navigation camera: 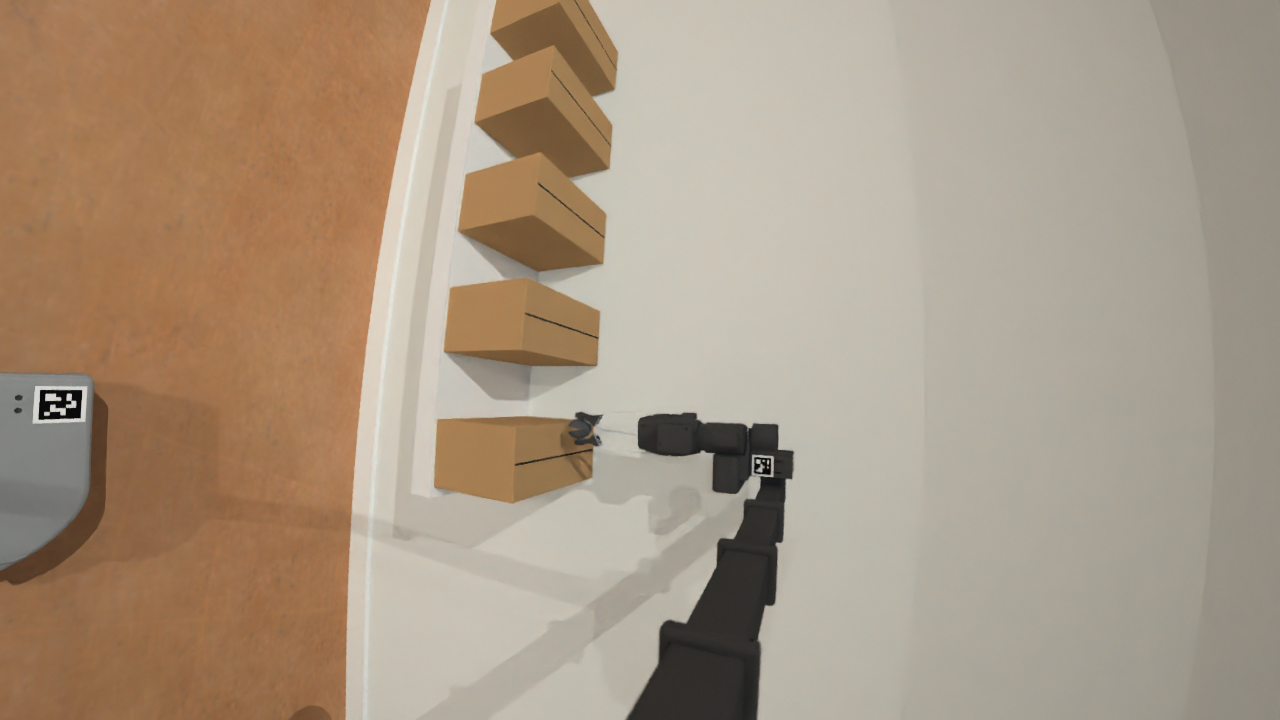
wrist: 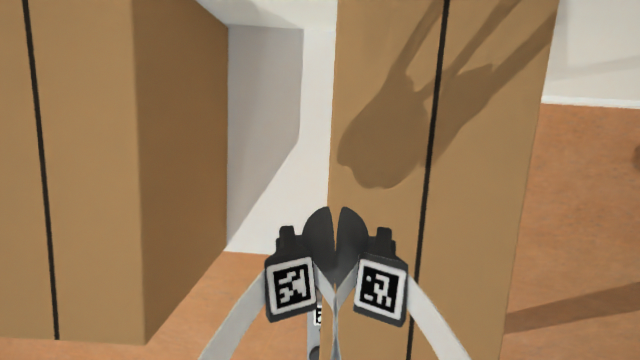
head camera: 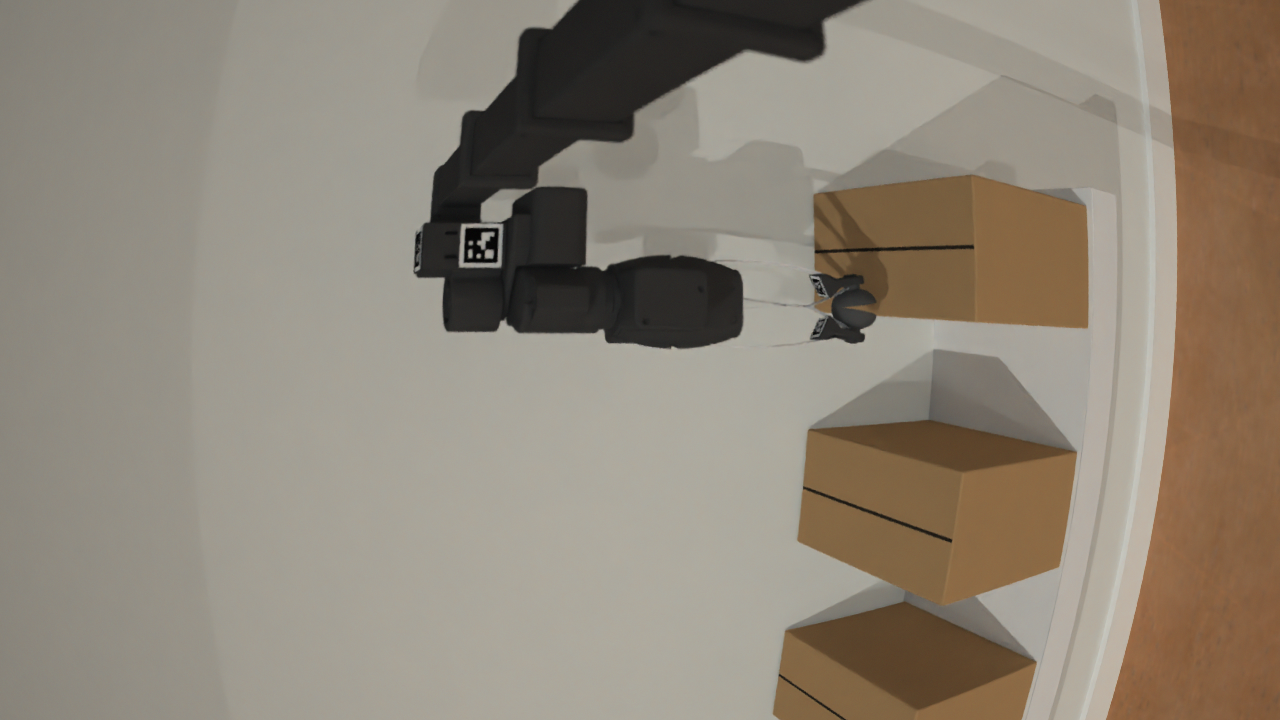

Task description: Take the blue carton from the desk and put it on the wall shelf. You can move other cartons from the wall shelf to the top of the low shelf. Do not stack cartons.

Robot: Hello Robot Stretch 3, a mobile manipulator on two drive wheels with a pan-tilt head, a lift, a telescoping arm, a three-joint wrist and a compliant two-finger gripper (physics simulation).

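Note:
The blue carton does not show in these views. Brown cartons with a black line along the top stand in a row on the white wall shelf (head camera: 1011, 344) (navigation camera: 452, 394) (wrist: 310, 175). The end carton (head camera: 1029, 250) (navigation camera: 474, 456) (wrist: 475, 225) has its neighbour (head camera: 1011, 510) (navigation camera: 487, 317) (wrist: 90, 150) beside it with a gap between them. My gripper (head camera: 853, 308) (navigation camera: 583, 429) (wrist: 335, 234) points down over the end carton's top, near the side that faces the gap. Its fingertips are together with nothing between them. Its shadow falls on that carton. I cannot tell whether the tips touch it.
Another brown carton (head camera: 904, 662) (navigation camera: 537, 214) stands further along, and more follow in the navigation view. My dark arm (head camera: 590, 71) (navigation camera: 702, 671) reaches in along the pale wall (head camera: 447, 537) (navigation camera: 760, 223). My grey base (navigation camera: 44, 465) stands on the brown floor (navigation camera: 223, 223) (wrist: 575, 200).

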